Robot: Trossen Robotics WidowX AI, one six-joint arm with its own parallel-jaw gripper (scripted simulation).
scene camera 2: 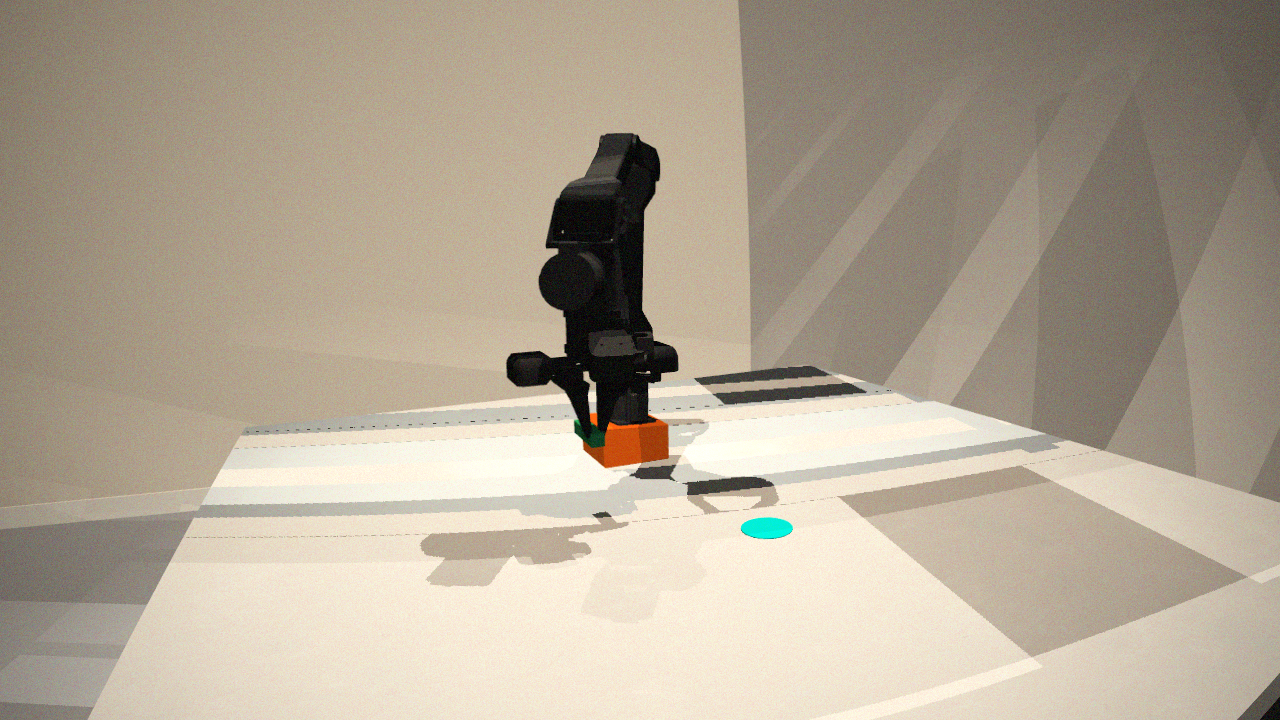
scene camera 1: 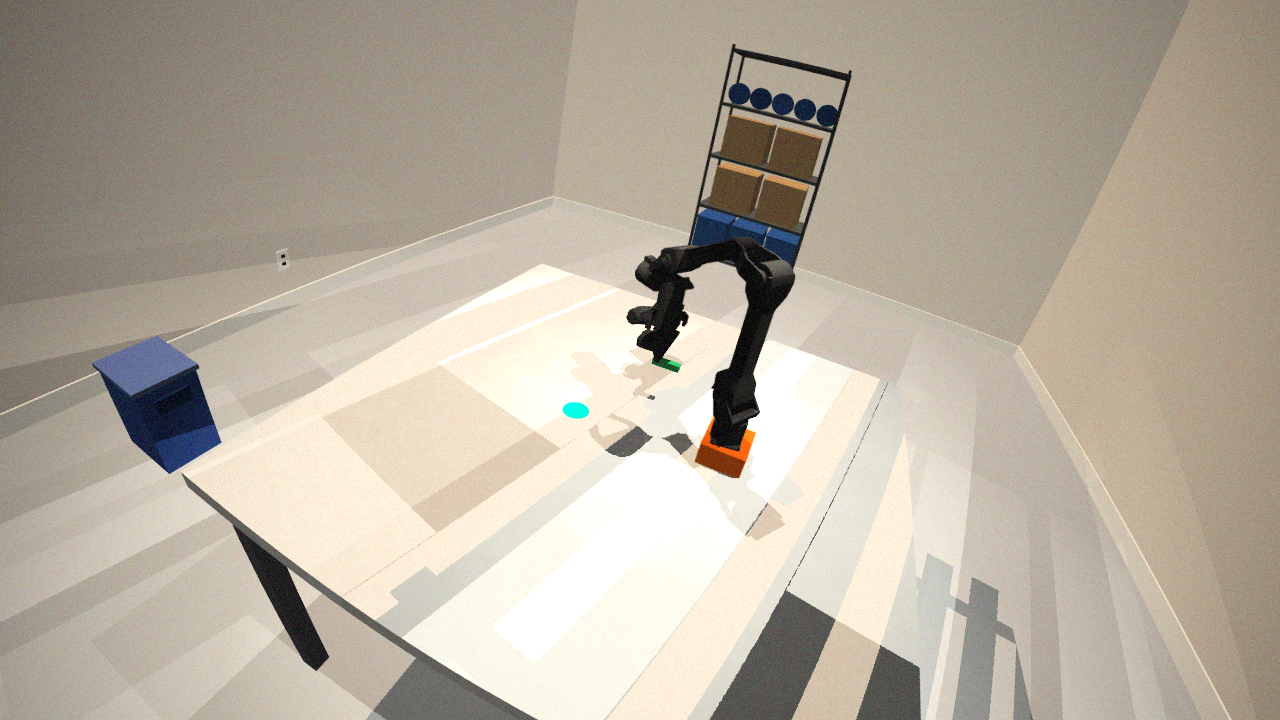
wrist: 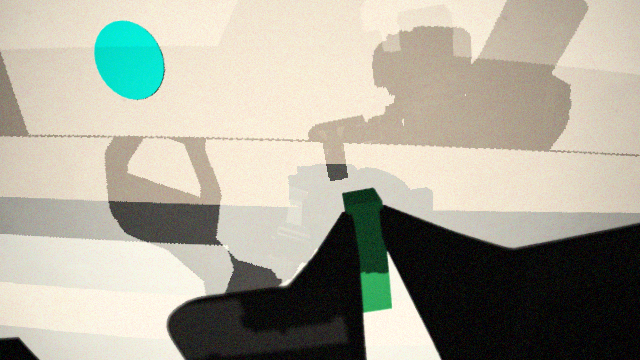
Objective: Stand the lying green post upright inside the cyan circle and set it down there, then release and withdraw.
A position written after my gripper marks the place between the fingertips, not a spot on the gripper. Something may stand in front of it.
Note:
My gripper [scene camera 2: 594, 436] holds a green post [wrist: 364, 205]. I also see a cyan circle [scene camera 2: 762, 528].
My gripper shows as well in scene camera 1 [scene camera 1: 657, 360] and in the wrist view [wrist: 364, 217]. The cyan circle shows as well in the wrist view [wrist: 128, 58].

